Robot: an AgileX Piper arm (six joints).
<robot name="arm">
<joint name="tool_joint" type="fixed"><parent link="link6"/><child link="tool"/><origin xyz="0 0 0" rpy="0 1.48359 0"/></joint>
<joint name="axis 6" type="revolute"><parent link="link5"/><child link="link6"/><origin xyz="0.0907 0 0.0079"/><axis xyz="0.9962 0 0.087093"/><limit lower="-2.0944" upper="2.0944"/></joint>
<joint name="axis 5" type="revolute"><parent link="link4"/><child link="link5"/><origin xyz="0 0 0"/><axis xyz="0 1 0"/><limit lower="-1.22" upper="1.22"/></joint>
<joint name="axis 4" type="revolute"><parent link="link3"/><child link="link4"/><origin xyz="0.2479 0 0.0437"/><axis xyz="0.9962 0 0.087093"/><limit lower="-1.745" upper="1.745"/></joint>
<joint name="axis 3" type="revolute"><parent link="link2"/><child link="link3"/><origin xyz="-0.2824 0 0.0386"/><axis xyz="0 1 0"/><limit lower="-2.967" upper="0"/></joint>
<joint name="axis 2" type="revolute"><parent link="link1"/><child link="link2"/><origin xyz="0 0 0"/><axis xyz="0 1 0"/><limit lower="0" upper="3.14"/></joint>
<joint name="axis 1" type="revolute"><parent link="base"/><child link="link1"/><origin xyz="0 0 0.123"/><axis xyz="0 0 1"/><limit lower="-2.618" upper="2.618"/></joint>
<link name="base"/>
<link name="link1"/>
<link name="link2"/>
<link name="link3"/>
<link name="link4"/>
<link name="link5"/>
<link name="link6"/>
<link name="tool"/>
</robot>
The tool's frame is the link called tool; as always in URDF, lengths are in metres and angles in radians.
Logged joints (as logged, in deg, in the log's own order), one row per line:
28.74, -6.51, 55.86, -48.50, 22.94, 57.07
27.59, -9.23, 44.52, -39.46, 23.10, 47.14
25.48, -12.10, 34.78, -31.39, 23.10, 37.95
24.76, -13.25, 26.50, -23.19, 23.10, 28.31
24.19, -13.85, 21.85, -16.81, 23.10, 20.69
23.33, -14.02, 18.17, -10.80, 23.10, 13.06
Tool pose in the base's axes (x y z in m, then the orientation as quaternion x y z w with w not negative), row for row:
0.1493, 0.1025, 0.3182, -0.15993, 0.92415, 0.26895, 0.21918
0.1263, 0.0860, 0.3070, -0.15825, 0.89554, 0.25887, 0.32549
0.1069, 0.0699, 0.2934, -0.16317, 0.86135, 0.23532, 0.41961
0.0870, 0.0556, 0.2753, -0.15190, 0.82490, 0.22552, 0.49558
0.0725, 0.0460, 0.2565, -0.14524, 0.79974, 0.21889, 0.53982
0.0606, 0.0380, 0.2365, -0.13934, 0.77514, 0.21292, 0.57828
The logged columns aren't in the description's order. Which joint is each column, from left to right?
Columns, left to right: axis 4, axis 6, axis 5, axis 3, axis 1, axis 2.
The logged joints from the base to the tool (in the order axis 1, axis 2, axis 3, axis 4, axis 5, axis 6), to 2 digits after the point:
22.94, 57.07, -48.50, 28.74, 55.86, -6.51
23.10, 47.14, -39.46, 27.59, 44.52, -9.23
23.10, 37.95, -31.39, 25.48, 34.78, -12.10
23.10, 28.31, -23.19, 24.76, 26.50, -13.25
23.10, 20.69, -16.81, 24.19, 21.85, -13.85
23.10, 13.06, -10.80, 23.33, 18.17, -14.02

